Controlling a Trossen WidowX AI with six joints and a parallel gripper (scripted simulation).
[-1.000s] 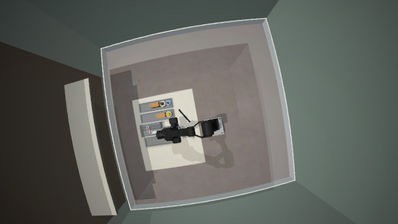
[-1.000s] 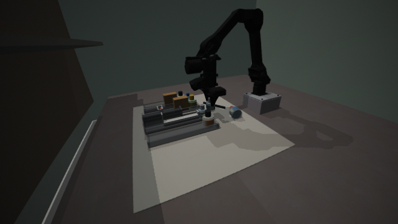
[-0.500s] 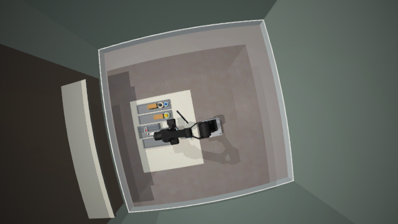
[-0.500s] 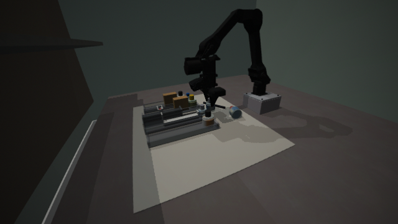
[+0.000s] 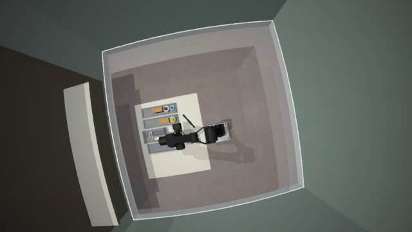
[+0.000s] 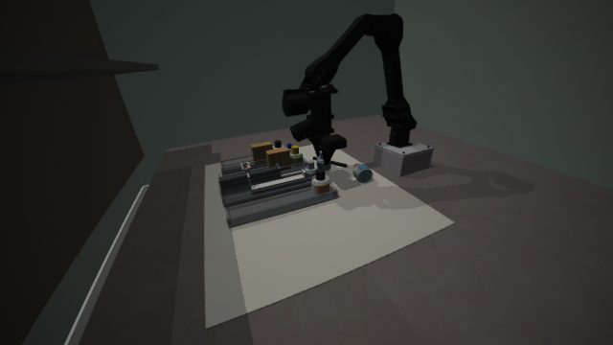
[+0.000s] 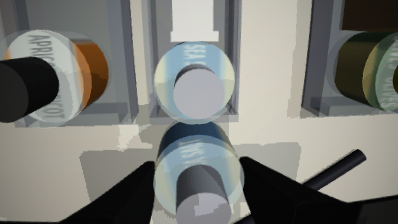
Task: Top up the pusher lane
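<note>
The black rod is 8 cm behind my gripper tip, 9 cm to the right of it and 5 cm below it. The rest, counted from my gripper tip: white pusher plate (15 cm ahead, 4 cm to the right, 1 cm below).
</note>
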